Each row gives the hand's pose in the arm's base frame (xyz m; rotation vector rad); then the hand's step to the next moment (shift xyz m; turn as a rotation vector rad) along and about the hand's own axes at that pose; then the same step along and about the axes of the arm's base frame.
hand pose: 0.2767 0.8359 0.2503 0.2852 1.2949 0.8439
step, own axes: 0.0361 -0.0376 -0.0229 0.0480 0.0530 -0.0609
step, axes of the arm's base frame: -0.0054 -0.0067 -0.0563 -0.0751 0.0530 -0.0193
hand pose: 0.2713 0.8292 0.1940 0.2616 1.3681 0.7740
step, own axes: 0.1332 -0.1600 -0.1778 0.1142 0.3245 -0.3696
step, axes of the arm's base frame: -0.1118 -0.0797 -0.2368 -0.4576 0.2122 0.0222
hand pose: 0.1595 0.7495 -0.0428 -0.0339 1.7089 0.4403
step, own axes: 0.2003 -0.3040 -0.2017 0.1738 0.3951 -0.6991
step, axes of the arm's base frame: -0.1479 -0.2986 -0.2493 -0.7991 0.1897 0.0233
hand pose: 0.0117 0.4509 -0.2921 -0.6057 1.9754 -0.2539
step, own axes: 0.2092 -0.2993 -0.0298 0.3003 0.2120 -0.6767
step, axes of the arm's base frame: -0.0110 -0.3656 -0.0207 -0.7695 -0.0300 -0.0071
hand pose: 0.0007 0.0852 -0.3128 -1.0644 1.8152 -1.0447
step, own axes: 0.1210 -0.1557 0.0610 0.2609 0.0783 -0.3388
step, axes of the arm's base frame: 0.0553 -0.1753 0.0939 -0.4165 -0.1246 -0.0012
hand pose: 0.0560 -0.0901 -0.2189 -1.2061 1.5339 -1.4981
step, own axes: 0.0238 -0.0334 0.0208 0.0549 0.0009 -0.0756
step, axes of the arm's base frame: 0.0162 -0.0268 0.0337 -0.0891 -0.0233 0.0156
